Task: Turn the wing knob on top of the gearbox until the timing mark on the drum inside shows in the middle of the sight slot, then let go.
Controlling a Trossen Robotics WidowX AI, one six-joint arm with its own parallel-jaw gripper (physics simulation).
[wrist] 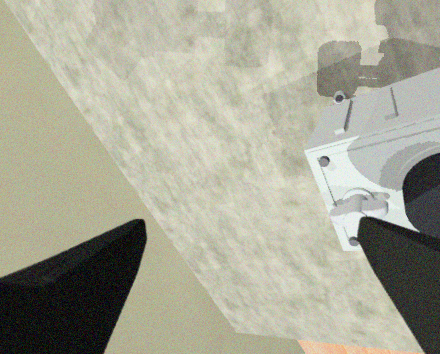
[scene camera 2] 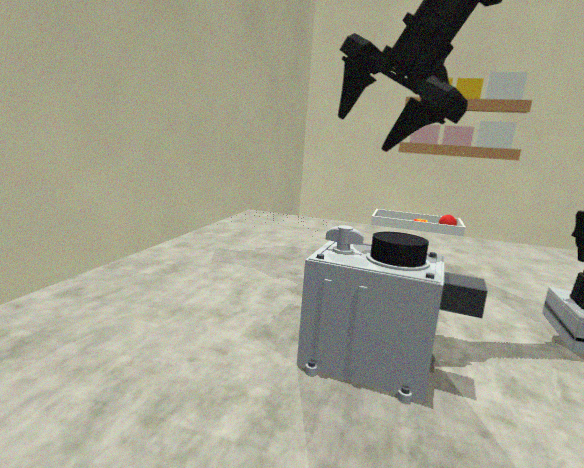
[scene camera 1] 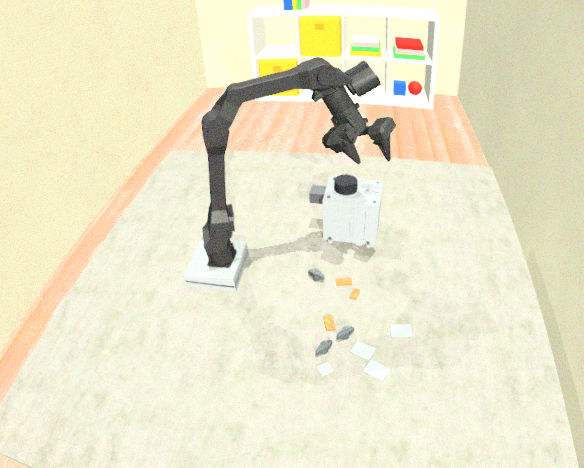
Labels:
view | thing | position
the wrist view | my gripper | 251,228
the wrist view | gearbox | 375,141
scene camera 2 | my gripper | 360,133
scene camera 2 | gearbox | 370,316
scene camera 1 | my gripper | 374,161
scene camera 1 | gearbox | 351,215

